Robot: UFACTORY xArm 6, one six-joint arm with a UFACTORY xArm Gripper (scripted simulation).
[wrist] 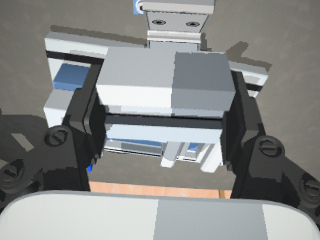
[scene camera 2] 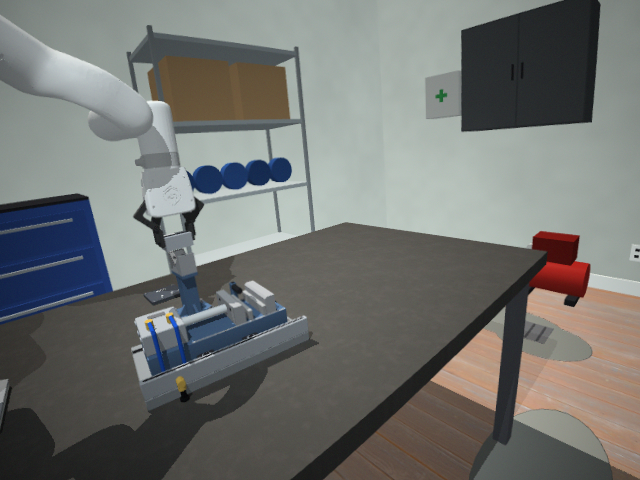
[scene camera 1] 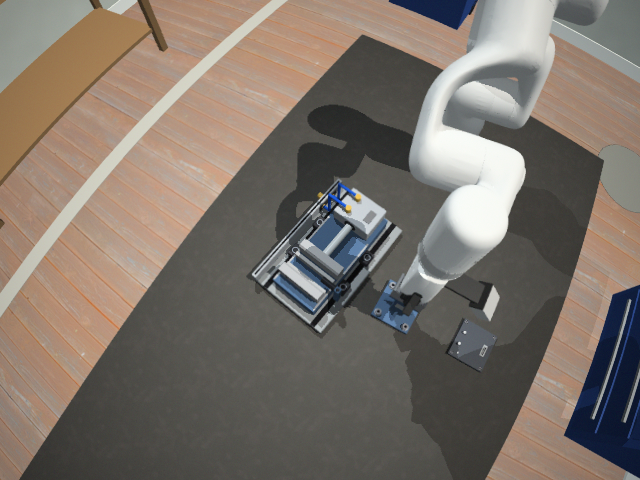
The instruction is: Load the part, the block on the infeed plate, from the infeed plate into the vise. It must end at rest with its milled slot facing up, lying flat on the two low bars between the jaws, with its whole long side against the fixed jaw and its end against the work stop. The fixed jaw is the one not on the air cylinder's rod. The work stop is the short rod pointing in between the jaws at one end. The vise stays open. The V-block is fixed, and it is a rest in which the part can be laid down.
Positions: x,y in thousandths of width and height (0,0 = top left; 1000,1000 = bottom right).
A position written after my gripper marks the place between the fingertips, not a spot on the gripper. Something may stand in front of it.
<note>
In view: my gripper (scene camera 2: 277,507), a part (wrist: 486,394), an infeed plate (scene camera 1: 738,714) and an air cylinder (scene camera 2: 230,711).
My gripper is seen too in the wrist view (wrist: 517,365) and in scene camera 1 (scene camera 1: 651,593). The air cylinder is seen too in the wrist view (wrist: 177,444).
</note>
